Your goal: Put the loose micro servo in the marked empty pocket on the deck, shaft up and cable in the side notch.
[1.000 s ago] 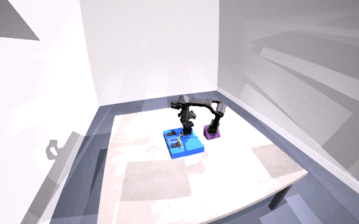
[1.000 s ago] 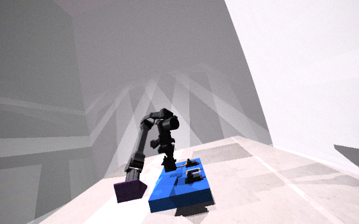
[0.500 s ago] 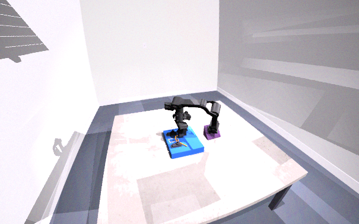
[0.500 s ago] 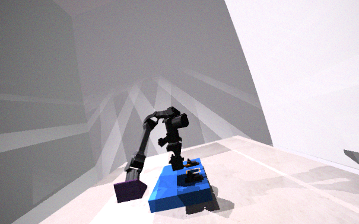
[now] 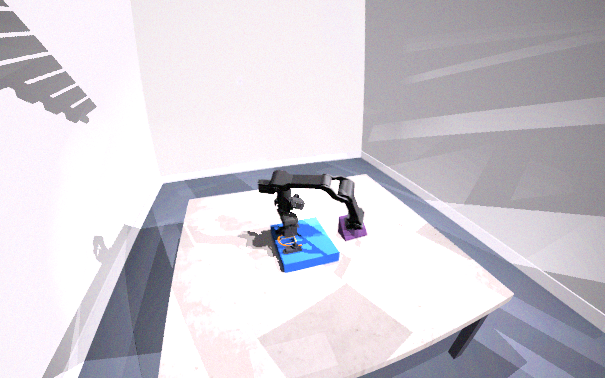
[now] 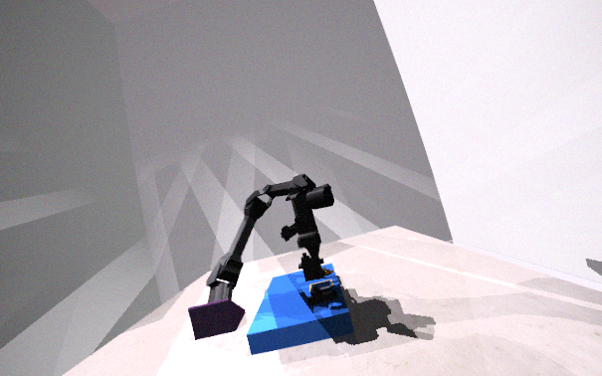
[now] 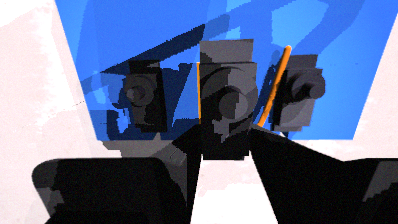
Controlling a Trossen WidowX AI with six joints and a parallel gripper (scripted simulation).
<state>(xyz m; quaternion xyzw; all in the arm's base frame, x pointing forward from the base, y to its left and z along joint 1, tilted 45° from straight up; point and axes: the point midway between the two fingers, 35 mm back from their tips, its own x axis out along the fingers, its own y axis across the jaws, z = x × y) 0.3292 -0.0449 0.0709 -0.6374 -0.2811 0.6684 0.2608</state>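
Now: gripper tip 110 mm past the blue deck and 100 mm above it.
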